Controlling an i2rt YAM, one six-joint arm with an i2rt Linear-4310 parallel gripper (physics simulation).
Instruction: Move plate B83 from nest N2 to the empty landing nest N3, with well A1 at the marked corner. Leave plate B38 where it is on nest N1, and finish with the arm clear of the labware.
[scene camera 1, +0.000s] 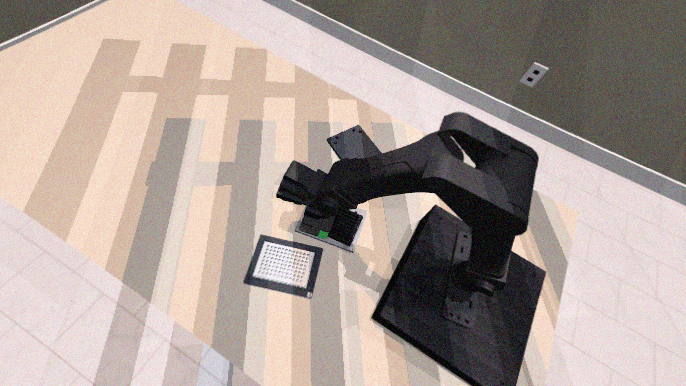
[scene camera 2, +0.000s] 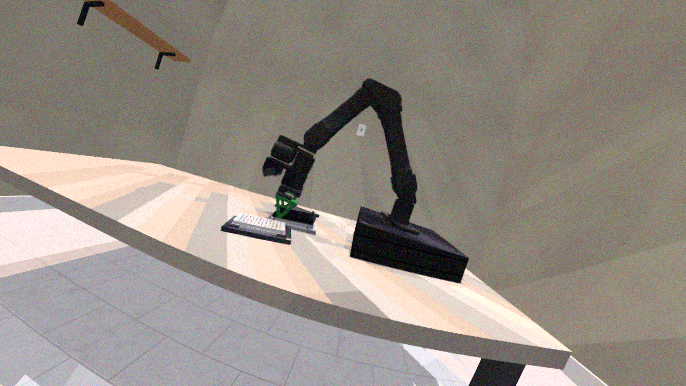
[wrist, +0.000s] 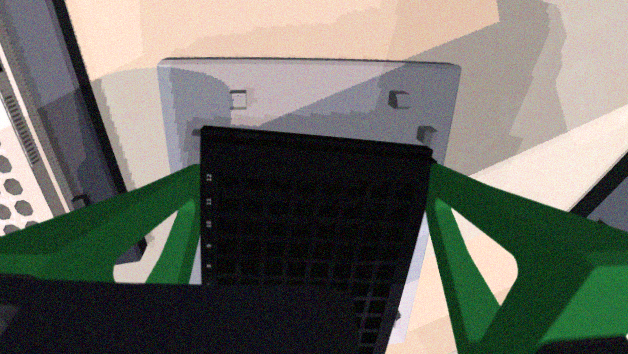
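Note:
My gripper (scene camera 1: 330, 220) (scene camera 2: 287, 212) (wrist: 314, 177) is shut on the black plate B83 (scene camera 1: 348, 225) (scene camera 2: 302, 216) (wrist: 315, 215), green fingers on its two long sides. The plate is held a little above a light grey nest (scene camera 1: 345, 247) (scene camera 2: 304, 229) (wrist: 310, 80). In the wrist view it sits slightly turned against the nest, whose far strip and small posts show beyond the column 12 end. The plate's near part and well A1 are hidden. The white plate B38 (scene camera 1: 283, 264) (scene camera 2: 257, 222) (wrist: 37, 192) rests on dark nest N1 (scene camera 1: 316, 270) (scene camera 2: 255, 236) (wrist: 52, 60).
Another dark nest (scene camera 1: 354, 141) (wrist: 614, 202) lies behind the arm in scene camera 1, partly hidden by it. The black arm base (scene camera 1: 465, 325) (scene camera 2: 405, 252) stands to the right on the striped-shadow table (scene camera 1: 200, 280) (scene camera 2: 345, 285). N1 lies close beside the light grey nest.

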